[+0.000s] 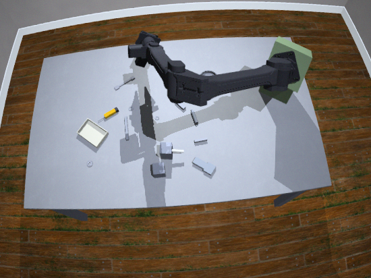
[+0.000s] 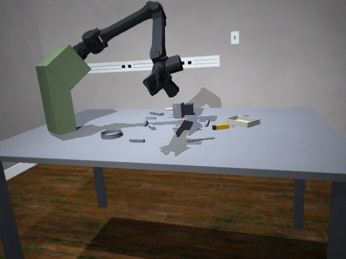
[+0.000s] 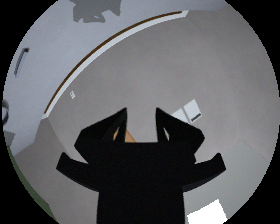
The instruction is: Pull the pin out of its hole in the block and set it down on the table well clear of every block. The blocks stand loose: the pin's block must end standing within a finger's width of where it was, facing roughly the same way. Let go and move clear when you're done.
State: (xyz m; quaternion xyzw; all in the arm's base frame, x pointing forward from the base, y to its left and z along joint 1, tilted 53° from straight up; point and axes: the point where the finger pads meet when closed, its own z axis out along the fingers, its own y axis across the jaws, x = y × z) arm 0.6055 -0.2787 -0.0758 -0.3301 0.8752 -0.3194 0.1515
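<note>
My gripper is now 50 cm to the right of the pale pin, 18 cm past it and 18 cm above it. Also, from my hand: long bar (39 cm to the left, 22 cm below, 6 cm ahead); white tray (43 cm to the left, 22 cm below, 22 cm ahead); metal ring (31 cm behind, 22 cm below, 10 cm to the left).
</note>
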